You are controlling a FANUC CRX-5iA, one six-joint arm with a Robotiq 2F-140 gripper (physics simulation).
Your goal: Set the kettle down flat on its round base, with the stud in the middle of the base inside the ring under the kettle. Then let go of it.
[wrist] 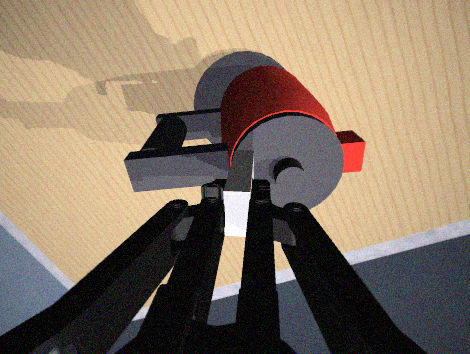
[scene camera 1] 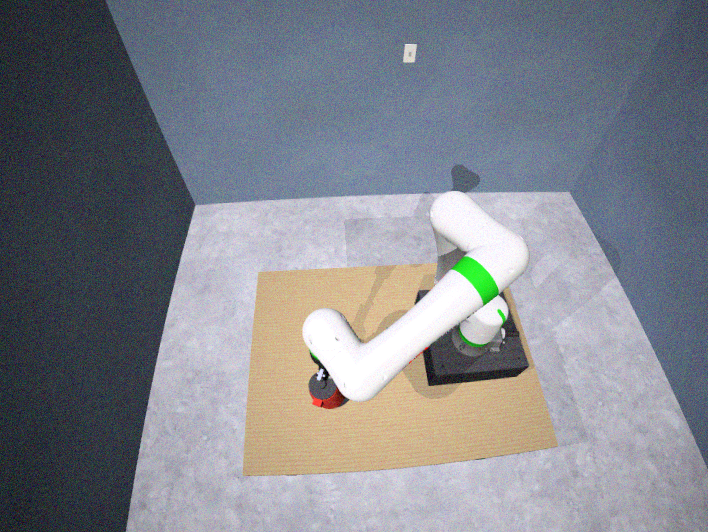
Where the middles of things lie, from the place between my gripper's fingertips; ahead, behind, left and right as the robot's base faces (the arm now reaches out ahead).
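My hand: 200 mm above the round dark base (wrist: 213, 83), 10 mm past it, 10 mm to the left of it.
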